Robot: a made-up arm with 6 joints. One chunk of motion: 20 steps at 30 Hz.
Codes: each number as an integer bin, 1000 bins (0 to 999) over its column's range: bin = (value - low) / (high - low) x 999, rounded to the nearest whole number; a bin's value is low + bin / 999 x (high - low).
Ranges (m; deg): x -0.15..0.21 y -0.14..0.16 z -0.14..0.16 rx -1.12..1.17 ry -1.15..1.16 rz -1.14..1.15
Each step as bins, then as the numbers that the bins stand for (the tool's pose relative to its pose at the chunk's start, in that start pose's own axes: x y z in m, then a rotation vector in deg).
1 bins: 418 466 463 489 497 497
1 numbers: 0.0006 -0.0001 -0.0010 0.00 0.00 0.00
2 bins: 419 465 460 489 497 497
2 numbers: 0.0010 -0.0004 -0.0019 0.00 0.00 0.00
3 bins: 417 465 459 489 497 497
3 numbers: 0.0003 -0.0004 -0.0022 0.00 0.00 0.00
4 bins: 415 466 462 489 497 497
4 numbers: -0.0005 -0.0001 -0.0013 0.00 0.00 0.00
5 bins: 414 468 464 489 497 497
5 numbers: -0.0008 0.0005 -0.0007 0.00 0.00 0.00
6 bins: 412 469 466 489 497 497
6 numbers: -0.0015 0.0008 -0.0001 0.00 0.00 0.00
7 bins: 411 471 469 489 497 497
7 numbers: -0.0019 0.0014 0.0008 0.00 0.00 0.00
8 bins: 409 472 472 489 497 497
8 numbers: -0.0026 0.0017 0.0017 0.00 0.00 0.00
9 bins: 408 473 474 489 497 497
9 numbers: -0.0030 0.0020 0.0023 0.00 0.00 0.00
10 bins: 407 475 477 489 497 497
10 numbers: -0.0033 0.0026 0.0032 0.00 0.00 0.00
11 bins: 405 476 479 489 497 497
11 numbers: -0.0041 0.0029 0.0038 0.00 0.00 0.00
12 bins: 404 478 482 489 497 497
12 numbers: -0.0044 0.0035 0.0047 0.00 0.00 0.00
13 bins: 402 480 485 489 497 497
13 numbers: -0.0051 0.0041 0.0056 0.00 0.00 0.00
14 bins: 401 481 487 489 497 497
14 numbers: -0.0055 0.0044 0.0062 0.00 0.00 0.00
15 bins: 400 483 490 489 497 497
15 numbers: -0.0059 0.0050 0.0071 0.00 0.00 0.00
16 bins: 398 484 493 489 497 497
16 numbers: -0.0066 0.0053 0.0080 0.00 0.00 0.00
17 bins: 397 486 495 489 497 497
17 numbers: -0.0069 0.0059 0.0086 0.00 0.00 0.00
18 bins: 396 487 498 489 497 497
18 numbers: -0.0073 0.0062 0.0095 0.00 0.00 0.00
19 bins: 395 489 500 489 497 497
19 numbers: -0.0077 0.0068 0.0102 0.00 0.00 0.00
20 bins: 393 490 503 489 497 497
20 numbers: -0.0084 0.0071 0.0111 0.00 0.00 0.00
